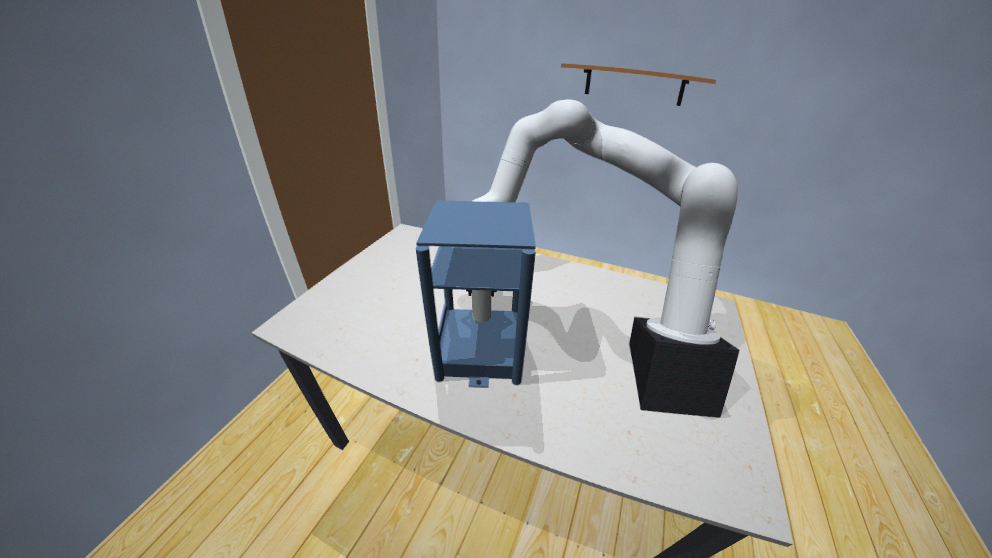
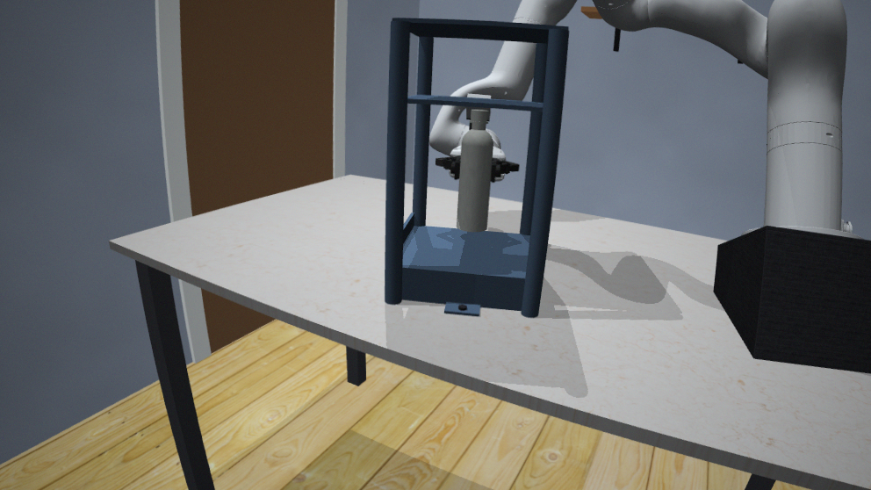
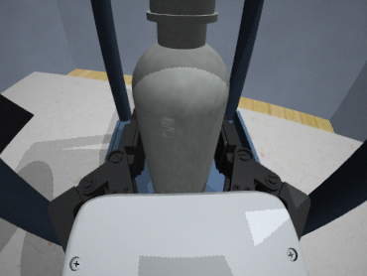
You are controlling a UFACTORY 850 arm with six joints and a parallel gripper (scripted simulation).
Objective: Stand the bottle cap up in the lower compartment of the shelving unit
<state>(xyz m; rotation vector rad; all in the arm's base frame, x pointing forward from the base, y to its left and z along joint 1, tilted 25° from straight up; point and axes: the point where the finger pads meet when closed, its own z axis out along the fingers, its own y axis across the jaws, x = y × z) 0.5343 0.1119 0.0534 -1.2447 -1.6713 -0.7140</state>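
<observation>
Now: the shelving unit 2 cm behind my hand, 5 cm to the left of it and 3 cm above it.
</observation>
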